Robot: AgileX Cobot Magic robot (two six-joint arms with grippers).
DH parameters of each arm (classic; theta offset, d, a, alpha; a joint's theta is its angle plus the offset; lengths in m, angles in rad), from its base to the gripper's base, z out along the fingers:
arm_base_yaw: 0 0.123 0 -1.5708
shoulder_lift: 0.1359 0 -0.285 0
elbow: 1.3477 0 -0.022 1.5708
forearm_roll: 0 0.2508 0 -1.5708
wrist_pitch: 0 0 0.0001 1.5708
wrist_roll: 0 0.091 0 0
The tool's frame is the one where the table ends.
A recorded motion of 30 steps. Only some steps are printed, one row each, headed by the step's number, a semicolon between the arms.
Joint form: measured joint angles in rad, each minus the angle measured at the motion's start. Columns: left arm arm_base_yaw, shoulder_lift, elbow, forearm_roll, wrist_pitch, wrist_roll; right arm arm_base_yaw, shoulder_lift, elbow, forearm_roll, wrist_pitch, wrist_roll.
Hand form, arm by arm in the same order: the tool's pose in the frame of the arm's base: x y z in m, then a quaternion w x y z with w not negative. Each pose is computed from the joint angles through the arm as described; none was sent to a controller.
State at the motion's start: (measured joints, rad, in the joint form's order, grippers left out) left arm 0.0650 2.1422 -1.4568 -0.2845 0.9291 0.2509; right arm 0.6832 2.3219 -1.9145 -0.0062 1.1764 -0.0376
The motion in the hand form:
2: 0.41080 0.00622 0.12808 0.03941 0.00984 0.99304 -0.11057; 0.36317 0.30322 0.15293 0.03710 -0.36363 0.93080 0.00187
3: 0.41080 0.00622 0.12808 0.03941 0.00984 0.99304 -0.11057; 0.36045 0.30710 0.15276 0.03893 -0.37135 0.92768 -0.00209
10: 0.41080 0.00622 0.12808 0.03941 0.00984 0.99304 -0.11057; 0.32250 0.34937 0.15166 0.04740 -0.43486 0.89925 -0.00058
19: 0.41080 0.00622 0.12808 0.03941 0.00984 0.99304 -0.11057; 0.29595 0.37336 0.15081 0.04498 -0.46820 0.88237 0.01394
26: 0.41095 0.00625 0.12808 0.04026 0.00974 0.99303 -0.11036; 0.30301 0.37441 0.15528 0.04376 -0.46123 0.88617 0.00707
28: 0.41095 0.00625 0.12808 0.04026 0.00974 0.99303 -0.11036; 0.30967 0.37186 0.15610 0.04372 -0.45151 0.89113 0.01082
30: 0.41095 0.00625 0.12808 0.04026 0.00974 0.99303 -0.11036; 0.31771 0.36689 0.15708 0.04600 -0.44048 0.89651 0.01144
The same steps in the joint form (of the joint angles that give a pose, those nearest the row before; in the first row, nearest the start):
2: 0.0000 0.0000 0.0000 0.0000 0.0000 0.0000; 0.0164 0.0048 -0.0038 -0.0158 0.0018 0.0000
3: 0.0000 0.0000 0.0000 0.0000 0.0000 0.0000; 0.0281 0.0065 -0.0062 -0.0254 0.0018 -0.0016
10: 0.0000 0.0000 0.0000 0.0000 0.0000 0.0000; 0.1491 0.0101 -0.0081 -0.0334 -0.0151 -0.0167
19: 0.0000 0.0000 0.0000 0.0000 0.0000 0.0000; 0.2194 0.0128 -0.0099 -0.0055 -0.0223 -0.0312
26: 0.0000 0.0000 0.0000 0.0000 -0.0018 0.0000; 0.2114 0.0349 -0.0705 -0.0177 0.0240 -0.0199
28: 0.0000 0.0000 0.0000 0.0000 -0.0018 0.0000; 0.1960 0.0433 -0.0900 -0.0099 0.0321 -0.0161
30: 0.0000 0.0000 0.0000 0.0000 -0.0018 0.0000; 0.1767 0.0472 -0.1012 -0.0099 0.0346 -0.0109

